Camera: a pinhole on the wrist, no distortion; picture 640 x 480 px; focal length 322.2 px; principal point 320.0 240.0 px. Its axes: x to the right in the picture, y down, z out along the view. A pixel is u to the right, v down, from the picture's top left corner.
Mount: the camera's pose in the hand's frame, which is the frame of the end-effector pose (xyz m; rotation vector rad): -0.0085 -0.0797 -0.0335 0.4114 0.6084 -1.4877
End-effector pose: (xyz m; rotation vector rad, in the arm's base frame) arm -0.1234 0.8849 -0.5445 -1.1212 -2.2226 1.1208
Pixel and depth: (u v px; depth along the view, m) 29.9 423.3 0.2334
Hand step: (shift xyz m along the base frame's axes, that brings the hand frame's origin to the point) -0.2855 -0.0156 -0.1185
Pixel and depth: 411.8 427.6 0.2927
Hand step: -0.3474 -0.0145 0.1769
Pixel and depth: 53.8 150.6 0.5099
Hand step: -0.3984 -0.3883 -0.3299
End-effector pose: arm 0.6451 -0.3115 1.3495 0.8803 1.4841 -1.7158
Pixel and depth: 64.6 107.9 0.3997
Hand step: -0.0319 -0.4711 0.1953
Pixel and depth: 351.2 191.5 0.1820
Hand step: -0.1720 -0.0787 0.1303
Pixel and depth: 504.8 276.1 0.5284
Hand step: -0.6067 -0.1309 0.2618
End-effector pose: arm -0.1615 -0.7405 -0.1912 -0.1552 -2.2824 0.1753
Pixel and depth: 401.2 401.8 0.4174
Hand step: -0.3415 -0.3702 0.1191
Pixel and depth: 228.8 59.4 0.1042
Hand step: -0.0270 -0.1350 -0.0648
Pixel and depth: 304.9 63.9 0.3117
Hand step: -0.1043 -0.3035 -0.2113
